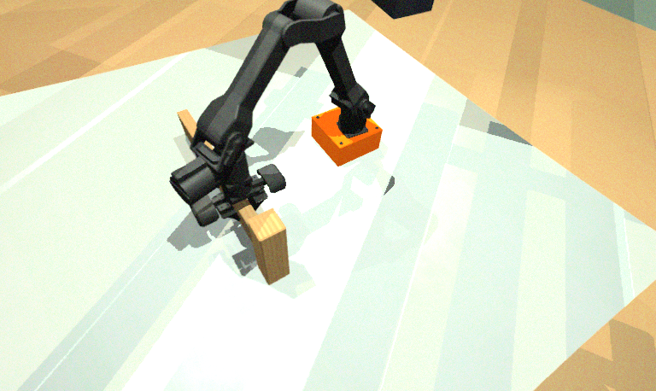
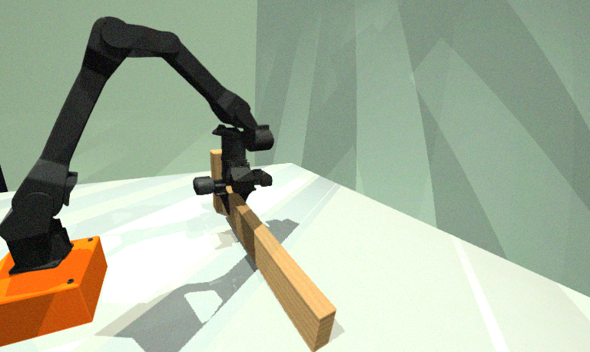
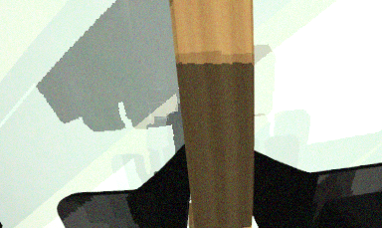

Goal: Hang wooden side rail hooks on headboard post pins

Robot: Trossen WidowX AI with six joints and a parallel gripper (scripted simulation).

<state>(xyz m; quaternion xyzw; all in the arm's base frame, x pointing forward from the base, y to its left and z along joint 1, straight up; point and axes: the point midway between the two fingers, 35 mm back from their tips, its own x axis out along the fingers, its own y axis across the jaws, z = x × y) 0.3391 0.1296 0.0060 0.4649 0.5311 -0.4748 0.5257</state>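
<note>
Now: the headboard post 10 mm behind my gripper tip, 120 mm to the left of it and 40 mm above it.
</note>
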